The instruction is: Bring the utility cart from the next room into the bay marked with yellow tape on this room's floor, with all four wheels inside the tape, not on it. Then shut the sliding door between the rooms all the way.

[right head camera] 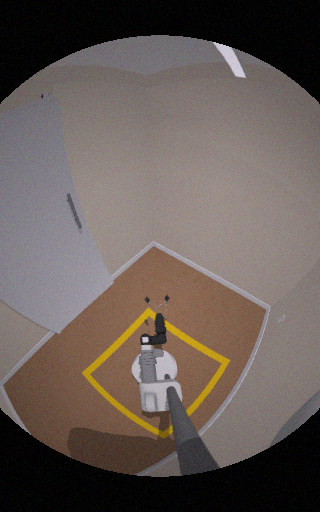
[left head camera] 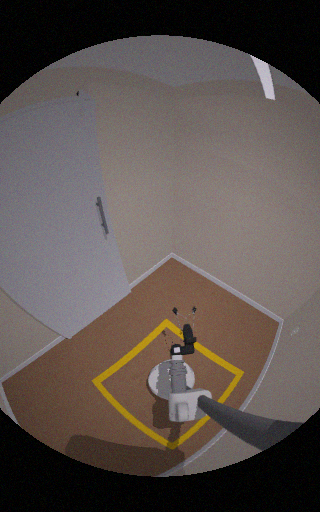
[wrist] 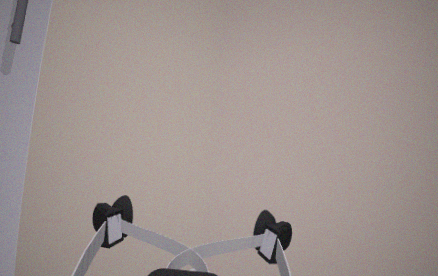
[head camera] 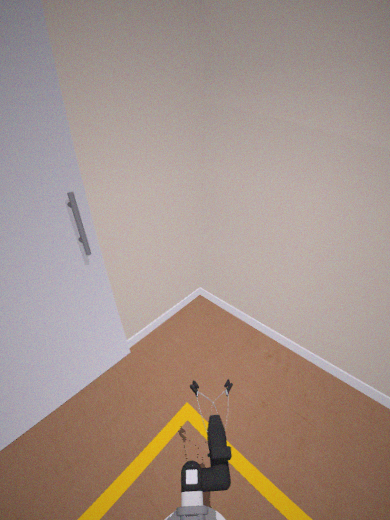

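Where they show: gripper, fingertip midpoint: (right head camera: 156,295) (left head camera: 183,306) (wrist: 194,219) (head camera: 210,380); robot's base at its link origin: (right head camera: 155,367).
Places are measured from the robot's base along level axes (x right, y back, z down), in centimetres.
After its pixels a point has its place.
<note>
The sliding door (head camera: 40,300) @(x -71.7, y -83.8, z -80.6 cm) (left head camera: 45,215) @(x -79.4, y -75.9, z -129.4 cm) (right head camera: 30,215) @(x -74.5, y -80.9, z -126.3 cm) (wrist: 20,125) @(x -48.8, y -107.1, z -73.7 cm) is a pale grey panel along the left wall. Its grey bar handle (head camera: 80,223) @(x -47.7, y -98.3, z -113.7 cm) (left head camera: 102,215) @(x -48.2, y -98.3, z -112.7 cm) (right head camera: 74,211) @(x -47.7, y -98.3, z -112.2 cm) (wrist: 19,22) @(x -47.7, y -98.3, z -102.5 cm) is near its right edge. Whether the panel covers the whole doorway cannot be told. The yellow tape bay (head camera: 134,470) @(x -31.3, y -36.0, z 2.6 cm) (left head camera: 131,352) @(x -39.8, y -28.9, z 2.7 cm) (right head camera: 117,342) @(x -38.4, y -29.4, z 2.7 cm) is a square outline on the floor, around my round base. The utility cart does not show. My gripper (head camera: 211,386) @(x 8.5, y -52.6, z -64.7 cm) (left head camera: 185,310) @(x 8.5, y -52.6, z -64.7 cm) (right head camera: 157,299) @(x 8.5, y -52.6, z -64.7 cm) (wrist: 194,219) @(x 8.5, y -52.6, z -64.7 cm) is open and empty, near the bay's far corner as seen from above, right of the door and apart from it.
Beige walls meet at a corner ahead, with a white baseboard (head camera: 295,345) @(x 83.8, y -105.4, z -5.1 cm) (left head camera: 227,288) @(x 85.5, y -103.7, z -1.2 cm) (right head camera: 212,275) @(x 87.4, y -101.9, z -3.0 cm) along the brown floor (head camera: 280,390) @(x 62.9, y -75.5, z 2.7 cm). The right wall runs close beside the bay. Shadows fall on the floor at the lower left of both side head views.
</note>
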